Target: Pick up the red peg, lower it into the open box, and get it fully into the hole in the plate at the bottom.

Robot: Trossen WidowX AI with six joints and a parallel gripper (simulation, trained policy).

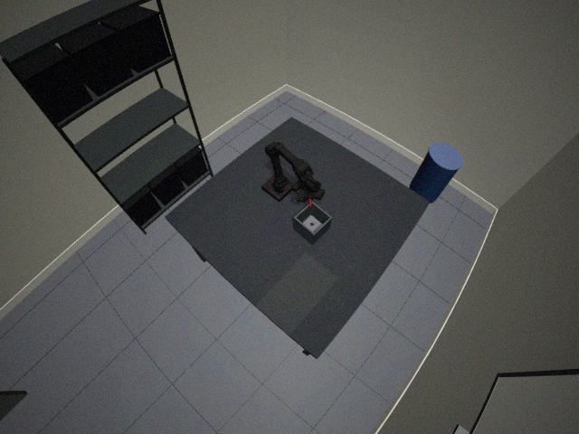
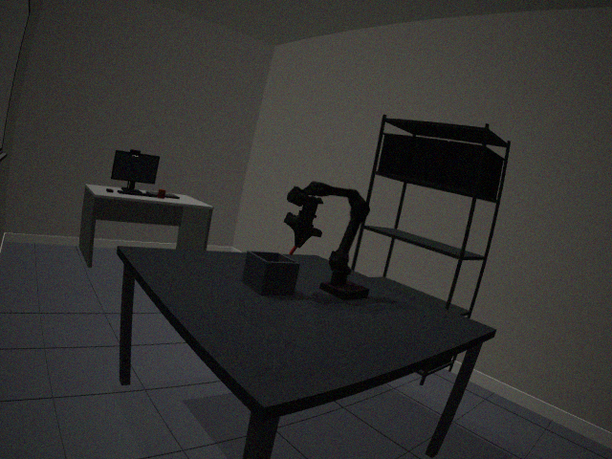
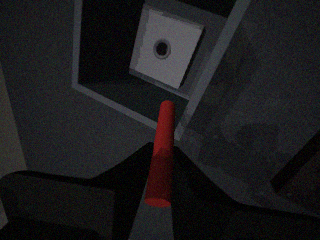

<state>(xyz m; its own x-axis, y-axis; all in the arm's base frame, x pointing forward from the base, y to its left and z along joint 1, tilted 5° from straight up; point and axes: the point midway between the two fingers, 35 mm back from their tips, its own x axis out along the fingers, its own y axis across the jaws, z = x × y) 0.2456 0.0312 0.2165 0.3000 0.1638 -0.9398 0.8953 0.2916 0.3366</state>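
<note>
Right now my gripper tip is 15 cm above the plate, 7 cm short of it and 4 cm to the left of it. From my gripper tip the other things lie so: red peg 1 cm to the right.
</note>
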